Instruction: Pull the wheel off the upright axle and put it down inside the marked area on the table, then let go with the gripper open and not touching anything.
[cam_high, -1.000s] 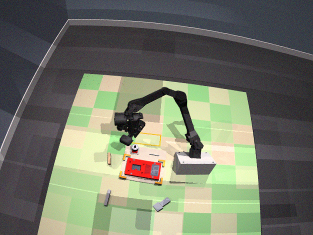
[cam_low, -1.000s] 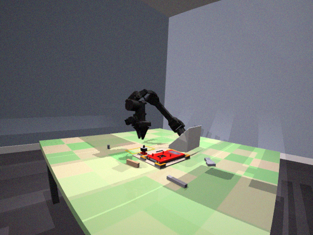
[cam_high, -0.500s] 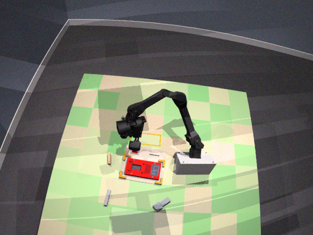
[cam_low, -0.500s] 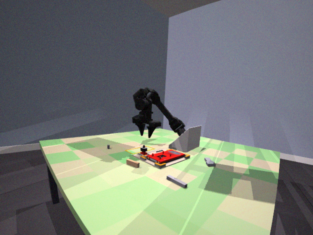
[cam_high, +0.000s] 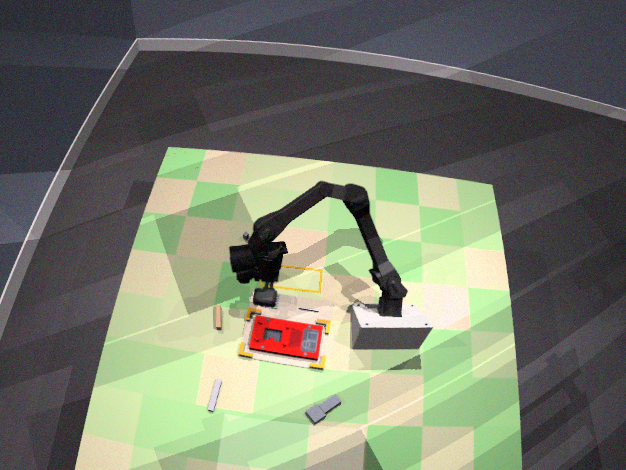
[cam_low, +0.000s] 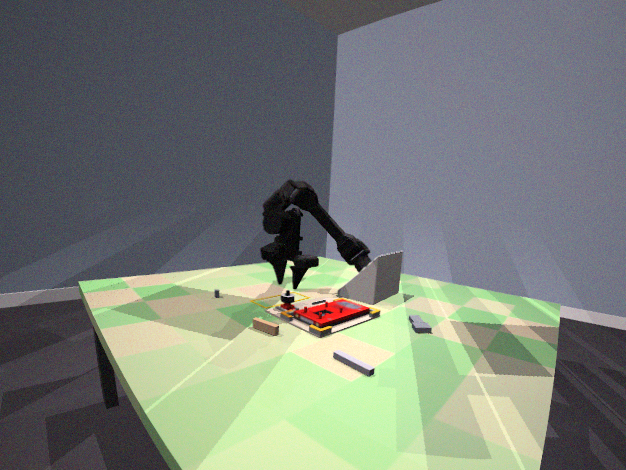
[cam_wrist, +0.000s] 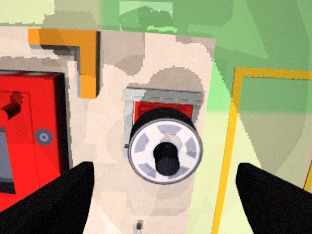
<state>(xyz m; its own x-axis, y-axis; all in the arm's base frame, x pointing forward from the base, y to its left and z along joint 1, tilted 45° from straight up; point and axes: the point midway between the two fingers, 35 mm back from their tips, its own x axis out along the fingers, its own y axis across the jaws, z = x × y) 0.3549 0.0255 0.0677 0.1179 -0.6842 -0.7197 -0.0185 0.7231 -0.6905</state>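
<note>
My gripper tip is 4 cm above the wheel. From my gripper tip the other things lie so: tan block (14 cm ahead, 9 cm to the left, 6 cm below); then grey bar (11 cm ahead, 33 cm to the left, 7 cm below); then grey stepped piece (20 cm behind, 32 cm to the left, 7 cm below).
</note>
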